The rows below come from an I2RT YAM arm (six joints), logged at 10 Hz.
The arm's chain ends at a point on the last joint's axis. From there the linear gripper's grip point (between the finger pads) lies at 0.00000 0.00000 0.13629 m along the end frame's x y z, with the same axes.
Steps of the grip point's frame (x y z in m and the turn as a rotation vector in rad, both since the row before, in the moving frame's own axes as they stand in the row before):
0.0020, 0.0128, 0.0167, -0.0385, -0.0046, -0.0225
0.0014, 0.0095, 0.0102, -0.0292, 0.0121, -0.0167
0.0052, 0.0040, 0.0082, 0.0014, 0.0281, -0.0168
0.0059, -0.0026, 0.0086, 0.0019, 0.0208, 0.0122
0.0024, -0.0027, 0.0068, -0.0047, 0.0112, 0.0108
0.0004, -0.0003, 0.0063, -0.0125, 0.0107, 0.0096
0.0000, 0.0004, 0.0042, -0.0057, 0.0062, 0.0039
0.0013, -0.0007, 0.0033, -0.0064, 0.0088, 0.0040
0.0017, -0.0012, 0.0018, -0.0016, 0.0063, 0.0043
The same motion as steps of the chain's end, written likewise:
0.0026, 0.0075, 0.0168, -0.0385, -0.0046, -0.0225
-0.0003, 0.0055, 0.0103, -0.0292, 0.0121, -0.0167
0.0014, 0.0042, 0.0083, 0.0014, 0.0281, -0.0168
0.0031, -0.0024, 0.0086, 0.0019, 0.0208, 0.0122
0.0009, -0.0033, 0.0068, -0.0047, 0.0112, 0.0108
-0.0011, -0.0020, 0.0063, -0.0125, 0.0107, 0.0096
-0.0008, -0.0004, 0.0042, -0.0057, 0.0062, 0.0039
0.0001, -0.0016, 0.0033, -0.0064, 0.0088, 0.0040
0.0008, -0.0014, 0.0018, -0.0016, 0.0063, 0.0043

